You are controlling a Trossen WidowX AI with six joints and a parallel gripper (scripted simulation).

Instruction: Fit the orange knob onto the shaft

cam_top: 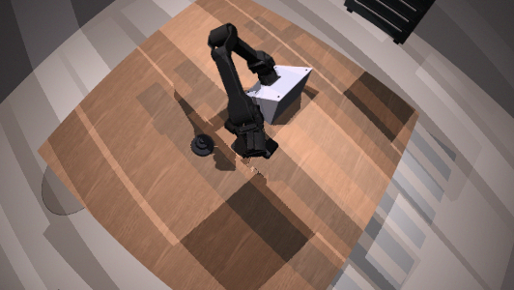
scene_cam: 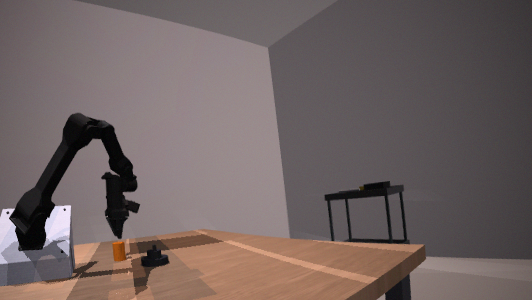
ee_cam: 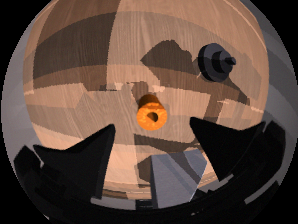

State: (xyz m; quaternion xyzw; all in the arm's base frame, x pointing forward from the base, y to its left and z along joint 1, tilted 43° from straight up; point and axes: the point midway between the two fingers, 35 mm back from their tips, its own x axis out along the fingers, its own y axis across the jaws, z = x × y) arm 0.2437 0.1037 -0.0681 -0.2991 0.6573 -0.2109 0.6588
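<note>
Right now the orange knob is 5 cm below my gripper tip. The rest, counted from my gripper tip: round pedestal: 10 cm ahead, 13 cm to the right, 5 cm below.
</note>
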